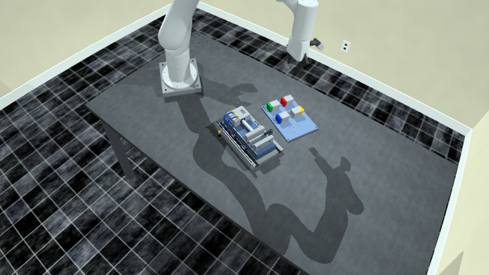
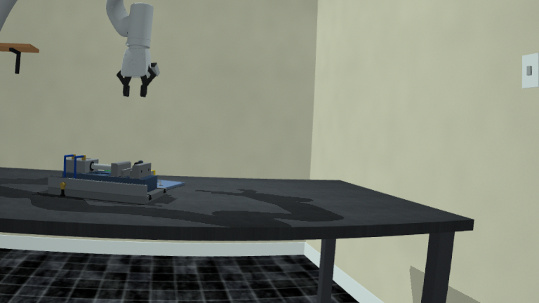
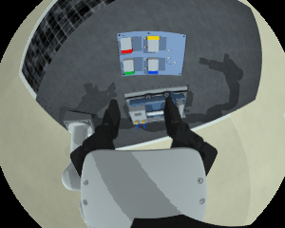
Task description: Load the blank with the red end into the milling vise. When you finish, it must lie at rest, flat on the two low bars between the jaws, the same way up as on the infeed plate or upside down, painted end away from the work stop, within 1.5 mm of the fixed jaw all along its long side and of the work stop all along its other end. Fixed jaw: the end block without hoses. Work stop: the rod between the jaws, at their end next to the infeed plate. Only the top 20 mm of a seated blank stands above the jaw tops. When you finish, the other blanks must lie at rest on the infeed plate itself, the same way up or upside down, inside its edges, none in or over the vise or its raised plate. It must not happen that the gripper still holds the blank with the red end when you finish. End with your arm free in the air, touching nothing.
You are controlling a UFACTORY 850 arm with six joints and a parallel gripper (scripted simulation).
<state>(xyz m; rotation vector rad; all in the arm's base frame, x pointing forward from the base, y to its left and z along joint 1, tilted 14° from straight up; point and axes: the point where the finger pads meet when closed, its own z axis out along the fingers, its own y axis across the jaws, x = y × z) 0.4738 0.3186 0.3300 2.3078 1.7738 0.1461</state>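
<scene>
Right now the red-ended blank is 40 mm behind my hand, 60 mm to the left of it and 290 mm below it. Also, from my hand: yellow-ended blank: 50 mm ahead, 30 mm to the left, 290 mm below; then blue-ended blank: 30 mm ahead, 60 mm to the right, 290 mm below; then green-ended blank: 60 mm behind, 30 mm to the right, 290 mm below.
</scene>
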